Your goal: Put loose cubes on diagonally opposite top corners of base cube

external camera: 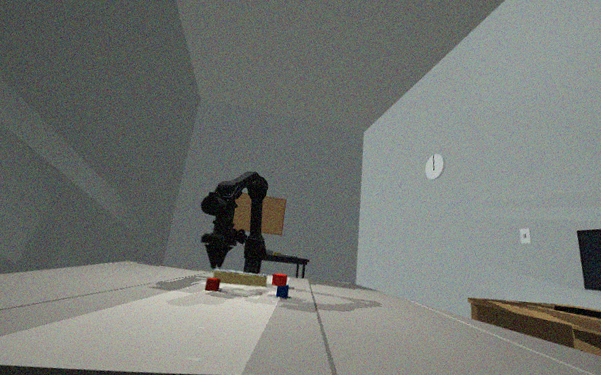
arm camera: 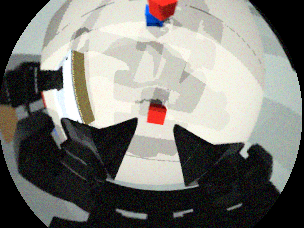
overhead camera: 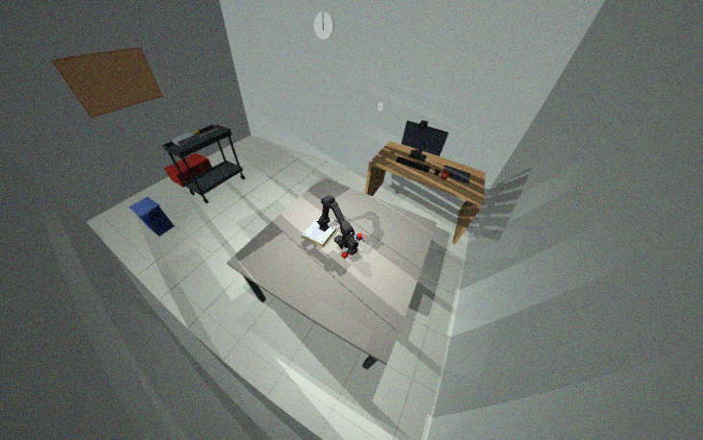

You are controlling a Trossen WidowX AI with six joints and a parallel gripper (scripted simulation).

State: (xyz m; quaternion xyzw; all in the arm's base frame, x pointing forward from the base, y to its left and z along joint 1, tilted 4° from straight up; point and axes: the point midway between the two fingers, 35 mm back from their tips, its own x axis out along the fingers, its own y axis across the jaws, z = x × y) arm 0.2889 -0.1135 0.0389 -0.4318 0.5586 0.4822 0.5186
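Now: gripper tip 220 mm to the right of the blue cube and 50 mm above it.
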